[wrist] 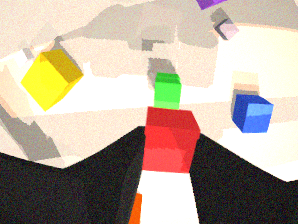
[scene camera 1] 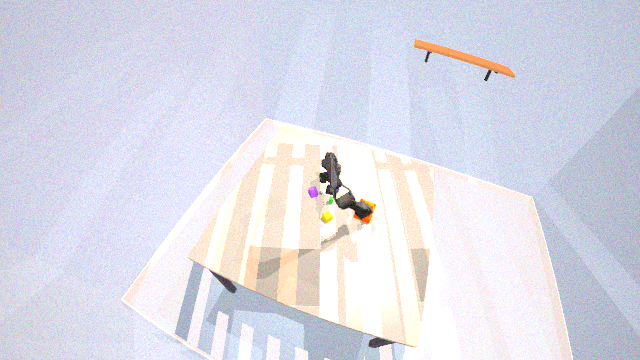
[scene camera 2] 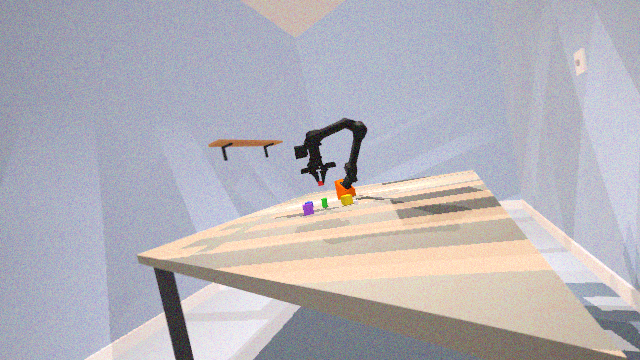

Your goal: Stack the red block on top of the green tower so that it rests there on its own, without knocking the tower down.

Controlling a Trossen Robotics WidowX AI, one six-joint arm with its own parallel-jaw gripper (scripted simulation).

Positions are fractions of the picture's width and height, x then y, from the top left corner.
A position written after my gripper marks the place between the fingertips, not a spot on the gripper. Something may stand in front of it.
My gripper (wrist: 0.56, 0.61) carries a red block (wrist: 0.58, 0.60). Further things: a blue block (wrist: 0.85, 0.51) and a yellow block (wrist: 0.18, 0.34).
Scene camera 1 does not show the red block, which is hidden by my gripper.
